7 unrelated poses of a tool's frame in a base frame.
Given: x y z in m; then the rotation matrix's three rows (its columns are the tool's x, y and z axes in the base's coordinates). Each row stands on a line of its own.
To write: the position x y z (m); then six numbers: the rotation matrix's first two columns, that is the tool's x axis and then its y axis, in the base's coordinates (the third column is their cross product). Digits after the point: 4 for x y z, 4 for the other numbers.
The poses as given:
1:
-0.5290, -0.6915, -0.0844
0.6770, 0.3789, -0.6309
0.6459, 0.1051, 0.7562
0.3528, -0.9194, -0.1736
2:
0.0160, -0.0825, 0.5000
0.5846, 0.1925, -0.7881
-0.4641, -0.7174, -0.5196
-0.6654, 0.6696, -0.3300
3:
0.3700, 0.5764, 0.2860
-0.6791, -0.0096, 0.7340
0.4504, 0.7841, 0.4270
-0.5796, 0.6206, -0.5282
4:
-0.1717, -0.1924, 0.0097
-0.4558, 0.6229, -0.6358
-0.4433, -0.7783, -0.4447
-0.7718, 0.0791, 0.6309
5:
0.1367, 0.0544, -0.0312
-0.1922, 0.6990, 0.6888
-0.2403, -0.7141, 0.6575
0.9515, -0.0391, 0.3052
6:
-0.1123, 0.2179, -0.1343
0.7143, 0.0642, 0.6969
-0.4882, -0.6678, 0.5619
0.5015, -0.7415, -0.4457
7:
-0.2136, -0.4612, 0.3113
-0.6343, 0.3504, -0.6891
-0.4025, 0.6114, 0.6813
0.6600, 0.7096, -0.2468
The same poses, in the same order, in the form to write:
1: -0.5290, -0.6915, -0.0844, 0.6770, 0.6459, 0.3528, 0.3789, 0.1051, -0.9194
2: 0.0160, -0.0825, 0.5000, 0.5846, -0.4641, -0.6654, 0.1925, -0.7174, 0.6696
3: 0.3700, 0.5764, 0.2860, -0.6791, 0.4504, -0.5796, -0.0096, 0.7841, 0.6206
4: -0.1717, -0.1924, 0.0097, -0.4558, -0.4433, -0.7718, 0.6229, -0.7783, 0.0791
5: 0.1367, 0.0544, -0.0312, -0.1922, -0.2403, 0.9515, 0.6990, -0.7141, -0.0391
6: -0.1123, 0.2179, -0.1343, 0.7143, -0.4882, 0.5015, 0.0642, -0.6678, -0.7415
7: -0.2136, -0.4612, 0.3113, -0.6343, -0.4025, 0.6600, 0.3504, 0.6114, 0.7096
